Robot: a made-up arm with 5 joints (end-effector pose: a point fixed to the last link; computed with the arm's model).
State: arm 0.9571 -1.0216 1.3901 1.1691 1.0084
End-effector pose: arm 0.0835 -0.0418 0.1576 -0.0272 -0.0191 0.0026
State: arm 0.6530 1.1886 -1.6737 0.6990 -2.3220
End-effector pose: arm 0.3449 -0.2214 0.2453 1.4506 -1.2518 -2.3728
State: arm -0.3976 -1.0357 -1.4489 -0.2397 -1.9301
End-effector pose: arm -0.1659 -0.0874 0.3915 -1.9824 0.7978 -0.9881
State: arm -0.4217 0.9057 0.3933 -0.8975 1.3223
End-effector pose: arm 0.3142 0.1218 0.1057 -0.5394 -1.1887 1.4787
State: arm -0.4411 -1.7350 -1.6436 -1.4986 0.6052
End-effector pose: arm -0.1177 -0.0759 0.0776 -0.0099 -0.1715 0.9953
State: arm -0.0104 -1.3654 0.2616 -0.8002 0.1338
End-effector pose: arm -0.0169 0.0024 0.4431 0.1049 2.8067 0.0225
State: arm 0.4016 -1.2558 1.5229 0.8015 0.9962
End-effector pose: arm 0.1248 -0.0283 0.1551 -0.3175 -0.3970 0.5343
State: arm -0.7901 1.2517 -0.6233 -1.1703 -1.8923
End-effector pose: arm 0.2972 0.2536 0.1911 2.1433 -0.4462 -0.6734
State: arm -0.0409 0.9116 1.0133 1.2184 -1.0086
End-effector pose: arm 0.0876 0.0046 0.1432 -0.8503 1.3897 -0.7914
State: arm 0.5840 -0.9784 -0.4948 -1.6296 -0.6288
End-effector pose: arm -0.0646 0.0796 0.4075 -0.0794 1.6970 -0.9637
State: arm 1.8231 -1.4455 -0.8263 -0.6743 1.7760
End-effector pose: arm 0.1169 0.2458 0.3416 1.7300 -0.3586 -0.0695
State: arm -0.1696 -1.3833 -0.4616 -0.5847 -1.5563
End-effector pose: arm -0.1368 -0.0289 0.4173 -1.8587 1.5139 -0.7219
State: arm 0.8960 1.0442 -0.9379 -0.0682 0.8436
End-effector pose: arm 0.2907 -0.2955 0.2192 -1.1473 -1.0171 -0.0805
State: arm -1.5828 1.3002 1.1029 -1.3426 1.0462
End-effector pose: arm 0.0454 0.1489 0.0342 0.1964 -0.6519 2.5082
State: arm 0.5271 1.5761 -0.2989 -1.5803 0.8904
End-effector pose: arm 0.3146 -0.1502 0.0831 -1.1883 -1.4563 0.2164
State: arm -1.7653 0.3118 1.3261 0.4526 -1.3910
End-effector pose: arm 0.0349 0.0621 0.1149 -0.5217 -0.0165 0.3182
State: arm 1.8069 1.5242 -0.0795 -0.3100 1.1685
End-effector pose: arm -0.0020 -0.2304 -0.0311 -0.4421 -0.0477 -0.6760
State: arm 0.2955 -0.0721 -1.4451 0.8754 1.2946
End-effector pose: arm 0.1902 -0.0394 0.4953 -1.5768 -1.6238 0.5189
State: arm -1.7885 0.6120 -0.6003 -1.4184 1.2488
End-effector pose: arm -0.0115 0.2650 0.3805 0.9043 -2.9846 0.2557
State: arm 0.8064 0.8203 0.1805 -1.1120 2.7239
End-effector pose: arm 0.2753 -0.2301 0.1793 -1.8615 0.3196 1.3589
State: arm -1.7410 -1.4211 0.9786 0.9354 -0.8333
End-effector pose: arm 0.0306 0.0964 0.2497 1.0719 -0.2843 0.7722
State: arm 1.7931 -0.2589 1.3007 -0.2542 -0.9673
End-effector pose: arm 0.0163 -0.1644 0.1682 -0.4147 -1.0131 -2.6145
